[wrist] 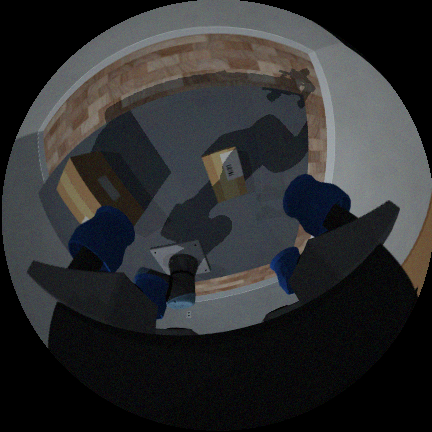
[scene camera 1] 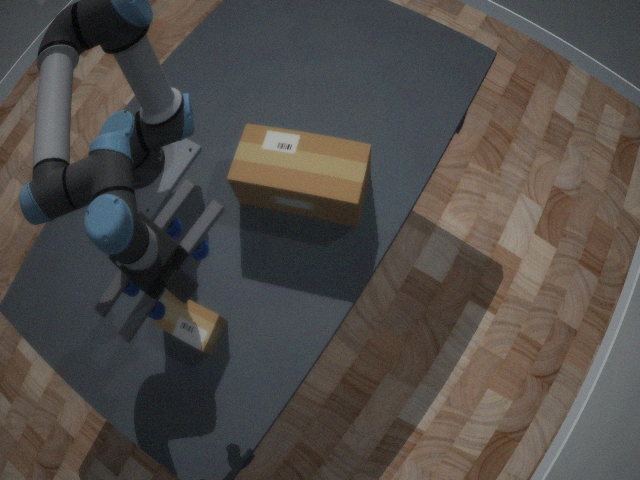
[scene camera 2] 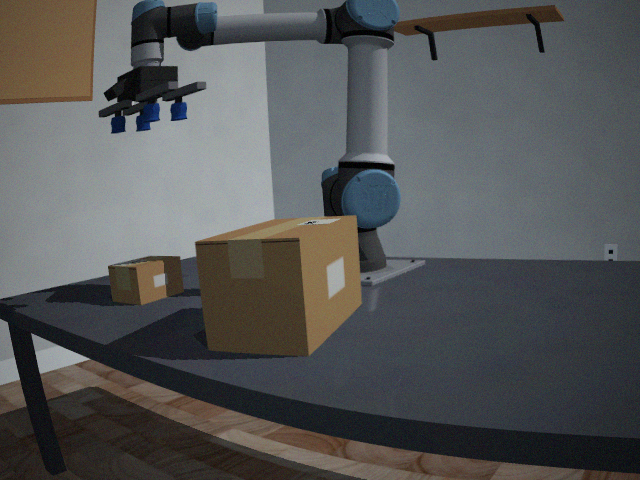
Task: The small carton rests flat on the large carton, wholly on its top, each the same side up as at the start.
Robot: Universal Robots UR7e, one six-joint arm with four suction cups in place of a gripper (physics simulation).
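Places are measured from the arm's base along level axes (x ahead, y left, z up), in centimetres.
Where they show: hand, its tool point: (wrist: 214, 251) (scene camera 2: 147, 125); arm's base, origin of its link: (wrist: 182, 263) (scene camera 1: 141, 164).
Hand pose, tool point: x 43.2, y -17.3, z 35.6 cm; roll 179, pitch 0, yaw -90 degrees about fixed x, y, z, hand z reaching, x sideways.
Things, the pixels of their top centre, and the offset from my tool point. Level surfaces: height alone.
- small carton, centre of its top: (scene camera 2: 143, 261) (scene camera 1: 184, 319) (wrist: 226, 175) dx -1.2, dy -6.8, dz -28.6 cm
- large carton, centre of its top: (scene camera 2: 284, 226) (scene camera 1: 298, 160) (wrist: 84, 209) dx +0.0, dy +37.4, dz -21.0 cm
- dark table, height of its surface: dz -36.5 cm
The small carton (scene camera 1: 204, 316) (scene camera 2: 149, 294) (wrist: 227, 187) rests upright on the table, with a barcode label on its top. In scene camera 1 the tool hides part of it. The large carton (scene camera 1: 299, 165) (scene camera 2: 253, 304) (wrist: 95, 175) stands apart from it on the table, its taped, labelled top facing up. My gripper (scene camera 1: 165, 268) (scene camera 2: 147, 117) (wrist: 215, 250), four blue suction cups under dark bars, is open and holds nothing. The cups face down, high above the table, and in scene camera 2 appear well above the small carton. Neither carton touches them.
The dark table (scene camera 1: 310, 67) (scene camera 2: 465, 335) (wrist: 190, 110) carries the arm's base plate (scene camera 1: 178, 160) (scene camera 2: 398, 271) (wrist: 165, 250). The large carton stands near one long table edge. A wall shelf (scene camera 2: 480, 20) and a brown wall board (scene camera 2: 46, 46) show behind.
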